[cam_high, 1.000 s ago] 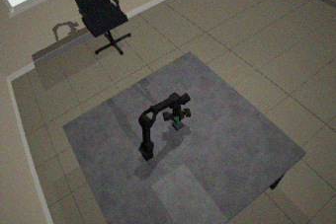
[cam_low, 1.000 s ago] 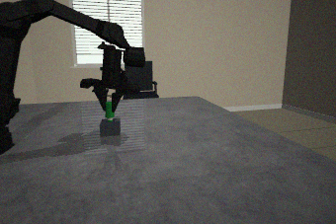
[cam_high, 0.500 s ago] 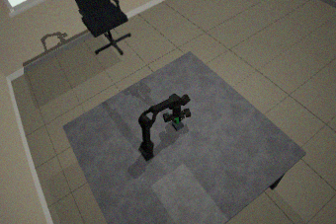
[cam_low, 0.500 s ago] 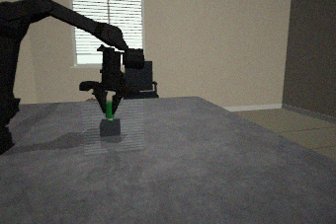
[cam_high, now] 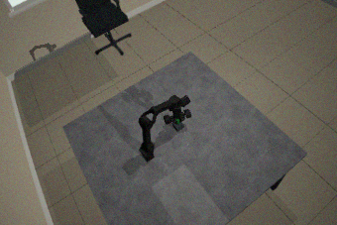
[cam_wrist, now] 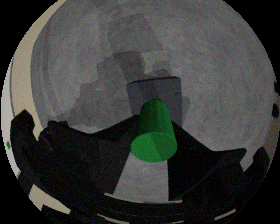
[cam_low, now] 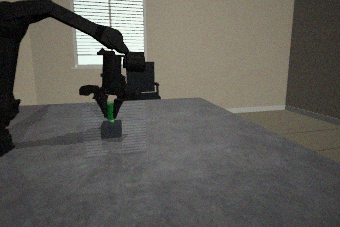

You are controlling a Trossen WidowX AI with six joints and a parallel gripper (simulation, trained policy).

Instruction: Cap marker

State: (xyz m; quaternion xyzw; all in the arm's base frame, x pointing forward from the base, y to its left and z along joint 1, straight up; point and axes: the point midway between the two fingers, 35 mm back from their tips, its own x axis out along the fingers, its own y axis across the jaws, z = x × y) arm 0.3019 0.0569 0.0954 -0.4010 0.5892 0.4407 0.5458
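The green cap is 10 mm to the left of my gripper tip and 20 mm above it. From my gripper tip the other things lie so: holder block (10 mm to the left, 40 mm below); green marker (10 mm to the left, 20 mm above).
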